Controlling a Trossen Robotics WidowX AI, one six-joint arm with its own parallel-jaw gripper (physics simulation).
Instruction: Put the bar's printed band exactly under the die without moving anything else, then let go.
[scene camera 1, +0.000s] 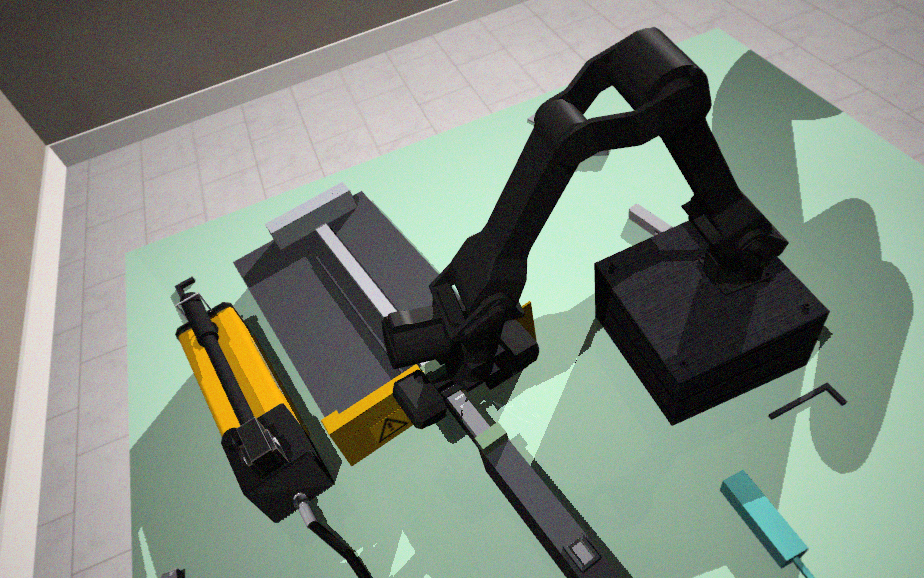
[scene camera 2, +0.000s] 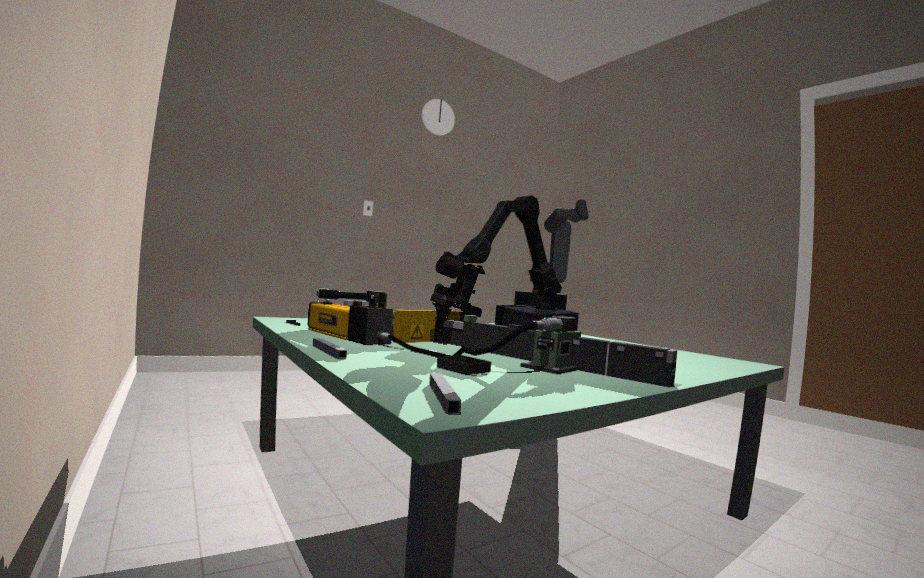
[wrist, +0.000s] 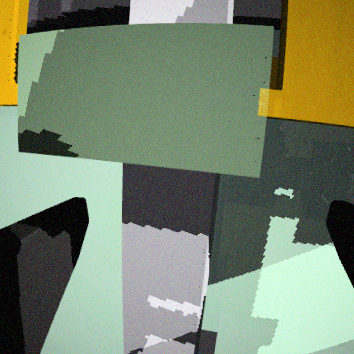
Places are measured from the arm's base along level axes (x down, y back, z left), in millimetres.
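Pixels of known places: gripper, between the fingertips: (scene camera 1: 461, 403) (scene camera 2: 447, 332) (wrist: 210, 211); arm's base, origin of its link: (scene camera 1: 734, 268) (scene camera 2: 545, 308).
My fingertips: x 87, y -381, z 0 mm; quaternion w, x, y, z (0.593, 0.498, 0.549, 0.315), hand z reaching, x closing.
Note:
For each thing: its top centre in the pictures, then the offset to it from my fingertips. "spot": a spot on its surface instead. Level surfaces: height alone.
- green plate, height of its surface: dx -61 mm
- long dark rail, a spot on its surface: (scene camera 1: 538, 500) spot: dx -43, dy +45, dz +176 mm
- green tool head, centre of its top: (scene camera 2: 546, 337) dx -42, dy +23, dz +414 mm
- yellow pump, a spot on its surface: (scene camera 1: 255, 361) spot: dx -52, dy -253, dz -144 mm
- grey bed, height of its surface: dx -18 mm
- hex key, centre of its top: (scene camera 1: 807, 407) dx +26, dy +405, dz +157 mm
- teal box, centre of its top: (scene camera 1: 797, 554) dx +4, dy +282, dz +307 mm
- short loose bar, centre of its top: (scene camera 2: 443, 384) dx +12, dy -317, dz +573 mm
The grey bar (scene camera 1: 354, 265) (wrist: 165, 285) runs along the grey bed, through the gap in the yellow wall (scene camera 1: 374, 422) (wrist: 320, 60) and under a green plate (wrist: 145, 95) towards the long dark rail (scene camera 1: 538, 500). My gripper (scene camera 1: 470, 371) (scene camera 2: 449, 321) (wrist: 210, 211) is open and empty. It is low over the bar, just outside the yellow wall, with one finger on each side of the bar. No printed band can be made out on the bar. A green tool head (scene camera 2: 553, 348), possibly holding the die, stands by the rail; the die itself cannot be made out.
The yellow pump (scene camera 1: 255, 361) (scene camera 2: 330, 320) is left of the grey bed (scene camera 1: 293, 320); its black hose (scene camera 1: 333, 541) (scene camera 2: 500, 338) reaches the tool head. The black base block (scene camera 1: 708, 327), a hex key (scene camera 1: 800, 400), a teal box (scene camera 1: 763, 514) and a short loose bar (scene camera 2: 444, 393) are nearby.

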